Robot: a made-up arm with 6 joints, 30 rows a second.
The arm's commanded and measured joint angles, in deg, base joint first. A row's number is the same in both.
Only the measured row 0 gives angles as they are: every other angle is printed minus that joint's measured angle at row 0.
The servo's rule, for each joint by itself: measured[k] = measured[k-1] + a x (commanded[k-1-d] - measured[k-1]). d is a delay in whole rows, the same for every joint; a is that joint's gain. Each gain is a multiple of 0.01, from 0.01 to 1. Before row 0 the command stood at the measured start. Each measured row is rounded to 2 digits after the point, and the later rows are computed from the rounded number. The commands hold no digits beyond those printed.
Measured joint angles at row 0:
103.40 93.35 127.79 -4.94 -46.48 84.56
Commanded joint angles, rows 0 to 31:
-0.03 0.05 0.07 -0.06 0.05 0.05
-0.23 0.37 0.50 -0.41 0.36 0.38
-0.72 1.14 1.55 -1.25 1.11 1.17
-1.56 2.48 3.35 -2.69 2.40 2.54
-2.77 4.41 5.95 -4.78 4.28 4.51
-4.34 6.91 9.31 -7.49 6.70 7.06
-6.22 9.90 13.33 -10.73 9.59 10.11
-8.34 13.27 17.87 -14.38 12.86 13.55
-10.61 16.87 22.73 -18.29 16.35 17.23
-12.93 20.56 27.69 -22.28 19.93 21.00
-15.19 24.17 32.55 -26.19 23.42 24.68
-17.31 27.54 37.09 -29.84 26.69 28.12
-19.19 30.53 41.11 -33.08 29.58 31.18
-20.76 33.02 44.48 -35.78 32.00 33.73
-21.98 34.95 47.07 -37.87 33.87 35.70
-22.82 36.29 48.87 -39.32 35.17 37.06
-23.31 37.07 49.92 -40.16 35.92 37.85
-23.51 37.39 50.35 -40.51 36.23 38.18
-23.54 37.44 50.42 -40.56 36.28 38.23
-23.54 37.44 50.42 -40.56 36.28 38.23
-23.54 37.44 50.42 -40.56 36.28 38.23
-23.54 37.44 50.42 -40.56 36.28 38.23
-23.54 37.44 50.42 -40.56 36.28 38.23
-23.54 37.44 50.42 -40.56 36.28 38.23
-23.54 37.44 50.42 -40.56 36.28 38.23
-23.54 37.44 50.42 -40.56 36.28 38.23
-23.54 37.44 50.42 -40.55 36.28 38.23
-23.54 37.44 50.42 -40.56 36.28 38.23
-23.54 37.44 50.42 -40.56 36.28 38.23
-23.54 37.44 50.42 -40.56 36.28 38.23
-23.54 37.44 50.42 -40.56 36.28 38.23
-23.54 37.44 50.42 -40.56 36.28 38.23
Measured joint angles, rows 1 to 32:
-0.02 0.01 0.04 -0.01 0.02 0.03
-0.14 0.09 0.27 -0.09 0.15 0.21
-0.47 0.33 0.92 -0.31 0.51 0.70
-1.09 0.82 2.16 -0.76 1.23 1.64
-2.05 1.65 4.09 -1.52 2.39 3.10
-3.36 2.86 6.75 -2.65 4.03 5.12
-4.99 4.48 10.11 -4.19 6.14 7.66
-6.90 6.50 14.07 -6.13 8.69 10.66
-9.01 8.89 18.49 -8.44 11.60 14.01
-11.24 11.57 23.18 -11.07 14.77 17.57
-13.49 14.47 27.96 -13.94 18.06 21.20
-15.67 17.48 32.62 -16.96 21.34 24.73
-17.68 20.48 36.95 -20.02 24.47 28.02
-19.44 23.36 40.79 -23.01 27.33 30.93
-20.89 26.03 43.99 -25.83 29.82 33.36
-21.99 28.39 46.48 -28.39 31.85 35.25
-22.74 30.39 48.23 -30.63 33.40 36.58
-23.18 32.00 49.31 -32.51 34.48 37.40
-23.39 33.25 49.88 -34.04 35.16 37.82
-23.48 34.21 50.16 -35.28 35.59 38.03
-23.51 34.95 50.29 -36.28 35.85 38.13
-23.53 35.52 50.36 -37.09 36.01 38.18
-23.54 35.96 50.39 -37.75 36.11 38.21
-23.54 36.30 50.41 -38.28 36.17 38.22
-23.54 36.56 50.42 -38.71 36.21 38.23
-23.54 36.76 50.42 -39.06 36.24 38.23
-23.54 36.92 50.42 -39.34 36.26 38.23
-23.54 37.04 50.42 -39.57 36.27 38.23
-23.54 37.13 50.42 -39.76 36.27 38.23
-23.54 37.20 50.42 -39.91 36.27 38.23
-23.54 37.26 50.42 -40.03 36.27 38.23
-23.54 37.30 50.42 -40.13 36.27 38.23
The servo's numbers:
d 0
a 0.57 0.23 0.51 0.19 0.38 0.51

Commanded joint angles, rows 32 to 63:
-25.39 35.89 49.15 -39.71 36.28 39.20
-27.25 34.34 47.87 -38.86 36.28 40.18
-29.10 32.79 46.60 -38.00 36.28 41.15
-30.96 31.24 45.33 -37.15 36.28 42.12
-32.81 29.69 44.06 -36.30 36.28 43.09
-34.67 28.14 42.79 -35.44 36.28 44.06
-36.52 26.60 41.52 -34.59 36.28 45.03
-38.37 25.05 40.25 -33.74 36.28 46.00
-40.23 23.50 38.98 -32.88 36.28 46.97
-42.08 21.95 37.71 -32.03 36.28 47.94
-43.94 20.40 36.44 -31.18 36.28 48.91
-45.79 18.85 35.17 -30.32 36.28 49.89
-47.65 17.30 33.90 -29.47 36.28 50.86
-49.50 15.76 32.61 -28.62 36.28 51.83
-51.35 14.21 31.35 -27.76 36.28 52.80
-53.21 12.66 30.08 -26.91 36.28 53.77
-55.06 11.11 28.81 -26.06 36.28 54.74
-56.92 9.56 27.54 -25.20 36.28 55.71
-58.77 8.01 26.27 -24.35 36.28 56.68
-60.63 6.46 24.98 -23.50 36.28 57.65
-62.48 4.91 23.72 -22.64 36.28 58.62
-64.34 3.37 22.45 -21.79 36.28 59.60
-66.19 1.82 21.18 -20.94 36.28 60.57
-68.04 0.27 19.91 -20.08 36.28 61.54
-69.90 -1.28 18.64 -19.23 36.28 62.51
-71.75 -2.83 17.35 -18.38 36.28 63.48
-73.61 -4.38 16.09 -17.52 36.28 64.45
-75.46 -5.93 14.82 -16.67 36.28 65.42
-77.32 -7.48 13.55 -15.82 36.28 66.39
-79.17 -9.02 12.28 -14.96 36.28 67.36
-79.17 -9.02 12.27 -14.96 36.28 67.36
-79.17 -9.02 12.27 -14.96 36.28 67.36
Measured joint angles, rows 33 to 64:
-24.59 36.98 49.77 -40.05 36.27 38.72
-26.11 36.37 48.80 -39.82 36.27 39.46
-27.81 35.55 47.68 -39.47 36.27 40.32
-29.61 34.56 46.48 -39.03 36.27 41.24
-31.43 33.44 45.25 -38.51 36.27 42.18
-33.28 32.22 44.00 -37.93 36.27 43.14
-35.13 30.93 42.74 -37.30 36.27 44.10
-36.98 29.58 41.47 -36.62 36.27 45.07
-38.83 28.18 40.20 -35.91 36.27 46.04
-40.68 26.75 38.93 -35.17 36.27 47.01
-42.54 25.29 37.66 -34.41 36.27 47.98
-44.39 23.81 36.39 -33.63 36.27 48.95
-46.25 22.31 35.12 -32.84 36.27 49.92
-48.10 20.80 33.84 -32.04 36.27 50.89
-49.95 19.28 32.57 -31.23 36.27 51.86
-51.81 17.76 31.30 -30.41 36.27 52.83
-53.66 16.23 30.03 -29.58 36.27 53.80
-55.52 14.70 28.76 -28.75 36.27 54.77
-57.37 13.16 27.49 -27.91 36.27 55.74
-59.23 11.62 26.21 -27.07 36.27 56.71
-61.08 10.08 24.94 -26.23 36.27 57.68
-62.94 8.54 23.67 -25.39 36.27 58.66
-64.79 6.99 22.40 -24.54 36.27 59.63
-66.64 5.44 21.13 -23.69 36.27 60.60
-68.50 3.89 19.86 -22.84 36.27 61.57
-70.35 2.34 18.58 -21.99 36.27 62.54
-72.21 0.79 17.31 -21.14 36.27 63.51
-74.06 -0.76 16.04 -20.29 36.27 64.48
-75.92 -2.31 14.77 -19.44 36.27 65.45
-77.77 -3.85 13.50 -18.59 36.27 66.42
-78.57 -5.04 12.87 -17.90 36.27 66.90
-78.91 -5.96 12.56 -17.34 36.27 67.13

